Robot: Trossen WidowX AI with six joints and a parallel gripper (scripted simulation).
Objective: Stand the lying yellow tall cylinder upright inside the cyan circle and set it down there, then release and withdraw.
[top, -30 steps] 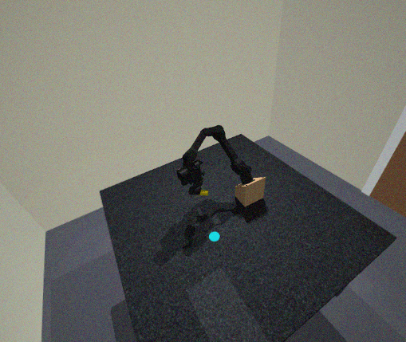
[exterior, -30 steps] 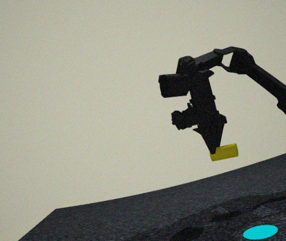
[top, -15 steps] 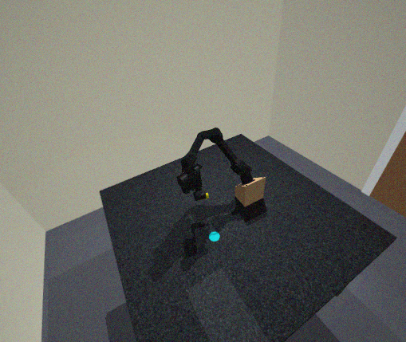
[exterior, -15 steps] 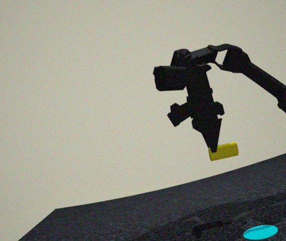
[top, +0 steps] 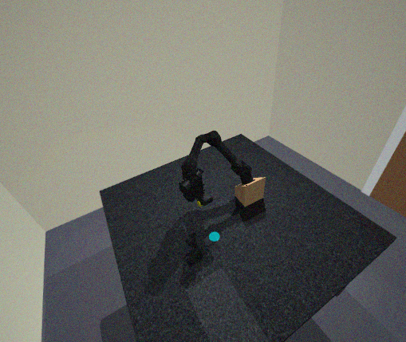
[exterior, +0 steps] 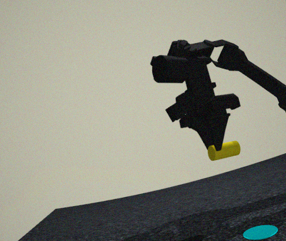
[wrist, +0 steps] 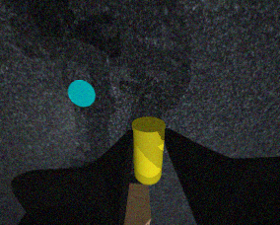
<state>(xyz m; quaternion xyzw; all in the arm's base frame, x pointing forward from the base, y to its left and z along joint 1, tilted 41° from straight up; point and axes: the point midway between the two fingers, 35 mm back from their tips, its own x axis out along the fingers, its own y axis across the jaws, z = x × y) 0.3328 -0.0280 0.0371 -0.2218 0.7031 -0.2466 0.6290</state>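
Right now the yellow cylinder is 20 mm behind my gripper tip. Round my gripper tip: cyan circle (150 mm below, 140 mm to the left, 20 mm ahead).
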